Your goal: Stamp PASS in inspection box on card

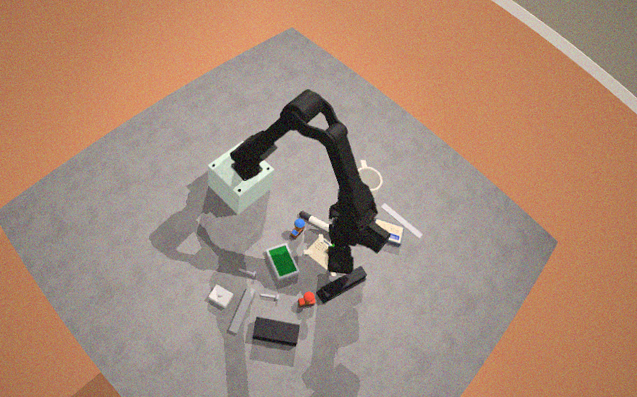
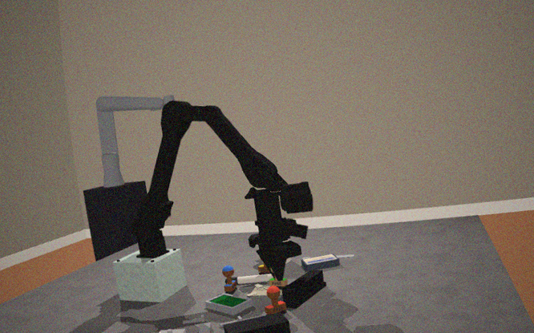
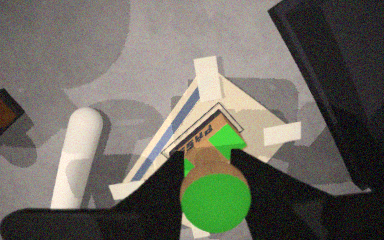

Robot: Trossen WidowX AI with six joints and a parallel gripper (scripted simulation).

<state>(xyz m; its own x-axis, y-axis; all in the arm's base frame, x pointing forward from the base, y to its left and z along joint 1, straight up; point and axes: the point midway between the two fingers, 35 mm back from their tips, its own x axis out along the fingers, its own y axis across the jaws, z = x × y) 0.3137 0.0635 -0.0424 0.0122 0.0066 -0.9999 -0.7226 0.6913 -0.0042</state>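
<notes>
Right now the cream card is 10 mm behind my gripper tip, 10 mm to the right of it and 30 mm below it. Round my gripper tip: green-knobbed stamp (right at my gripper tip); then long black block (80 mm ahead, 40 mm to the right, 10 mm below); then white marker (110 mm behind, 30 mm to the left, 10 mm below).
</notes>
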